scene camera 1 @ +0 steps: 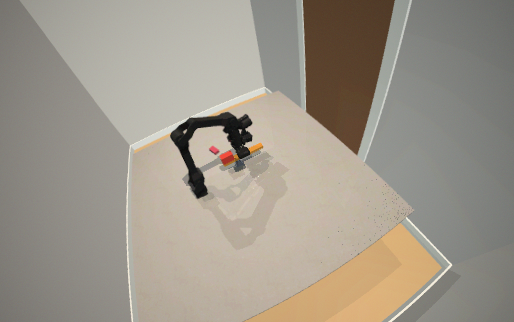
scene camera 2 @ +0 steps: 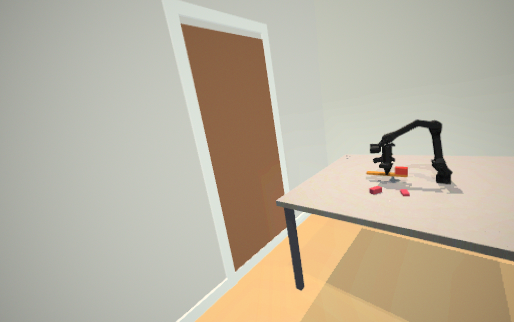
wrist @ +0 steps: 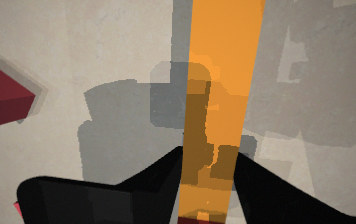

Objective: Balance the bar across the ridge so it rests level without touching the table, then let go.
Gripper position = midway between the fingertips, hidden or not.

In view: my gripper [wrist: 207,155] and a bar [wrist: 223,48].
